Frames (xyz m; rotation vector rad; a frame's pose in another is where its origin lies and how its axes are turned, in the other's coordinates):
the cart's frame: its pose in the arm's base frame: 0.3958 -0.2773 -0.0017 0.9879 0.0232 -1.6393
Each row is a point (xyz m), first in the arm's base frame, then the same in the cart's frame.
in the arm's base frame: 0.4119 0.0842 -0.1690
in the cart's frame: -0.1874 -0.1875 -0.2977
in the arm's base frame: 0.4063 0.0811 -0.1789
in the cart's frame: -0.1791 -0.1957 -0.2993
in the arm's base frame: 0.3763 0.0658 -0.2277
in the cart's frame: -0.1381 -0.2380 -0.3057
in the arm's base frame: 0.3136 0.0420 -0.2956
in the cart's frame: -0.0794 -0.3132 -0.3012
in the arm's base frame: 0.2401 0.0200 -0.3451
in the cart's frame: -0.0335 -0.3890 -0.2795
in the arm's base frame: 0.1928 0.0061 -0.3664
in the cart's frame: -0.0105 -0.4329 -0.2588
